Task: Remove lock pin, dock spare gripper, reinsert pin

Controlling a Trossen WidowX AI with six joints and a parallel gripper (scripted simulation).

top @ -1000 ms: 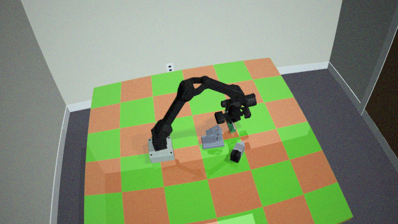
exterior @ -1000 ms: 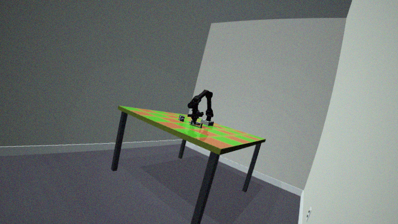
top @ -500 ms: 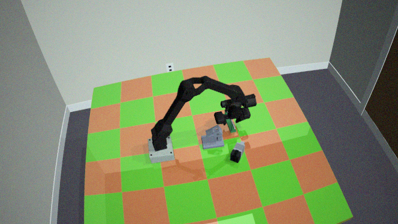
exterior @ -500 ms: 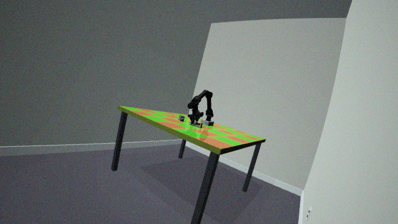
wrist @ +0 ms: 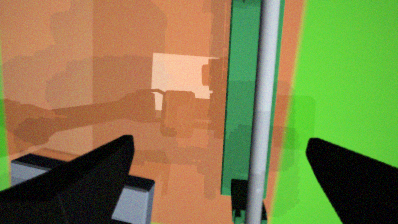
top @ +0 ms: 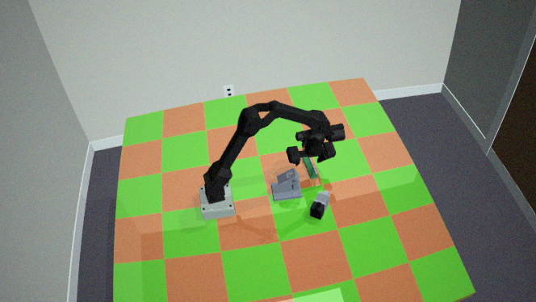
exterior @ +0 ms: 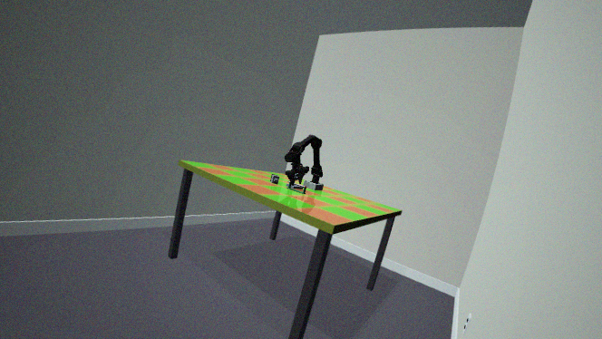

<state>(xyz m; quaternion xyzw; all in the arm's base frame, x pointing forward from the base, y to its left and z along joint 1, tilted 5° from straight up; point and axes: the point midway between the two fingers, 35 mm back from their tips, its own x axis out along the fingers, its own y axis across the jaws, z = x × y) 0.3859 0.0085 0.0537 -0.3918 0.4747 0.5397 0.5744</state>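
My gripper tip is 20 mm to the right of the dark green strip, 20 mm short of it and 20 mm above it. Round my gripper tip: grey mount: 110 mm behind, 70 mm to the right, 10 mm above; then spare gripper: 190 mm to the right, 30 mm behind, 10 mm below.
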